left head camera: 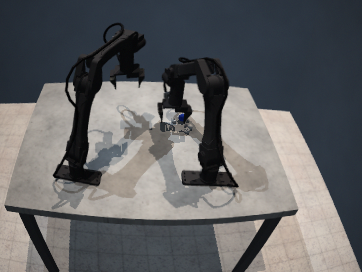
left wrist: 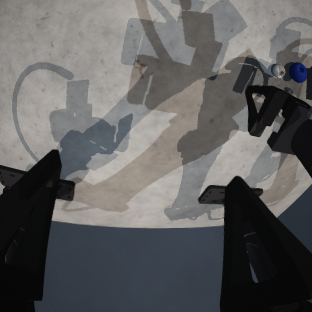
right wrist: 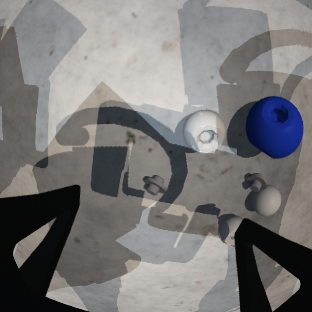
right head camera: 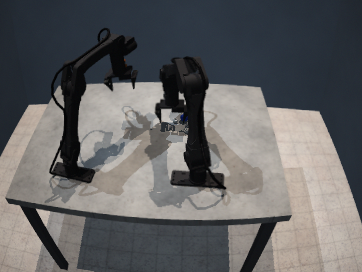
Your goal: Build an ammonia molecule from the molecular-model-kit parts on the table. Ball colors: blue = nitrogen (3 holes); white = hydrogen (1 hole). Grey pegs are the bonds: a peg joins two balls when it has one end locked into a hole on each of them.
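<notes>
The blue ball [left head camera: 181, 117] [right head camera: 184, 118] [left wrist: 298, 72] [right wrist: 274, 128] rests on the table, a hole facing up. A white ball [left wrist: 277, 70] [right wrist: 202, 131] lies beside it, apart, hole up. A second white ball [right wrist: 266, 200] lies below the blue one in the right wrist view; a third white ball [right wrist: 230, 229] is partly hidden by a finger. One grey peg [right wrist: 154, 184] stands alone; another peg [right wrist: 254, 181] is close to the second white ball. A third peg does not show. My right gripper [left head camera: 174, 119] [right wrist: 163, 214] is open, low over the parts. My left gripper [left head camera: 128, 82] [right head camera: 122, 86] [left wrist: 149, 170] is open and empty, high at the left.
The table [left head camera: 45, 150] [right head camera: 45, 145] carries both arm bases, the left base [left head camera: 77, 176] and the right base [left head camera: 210, 178], near its front edge. Arm shadows darken the parts. The right arm's forearm hides some of the parts in the right head view.
</notes>
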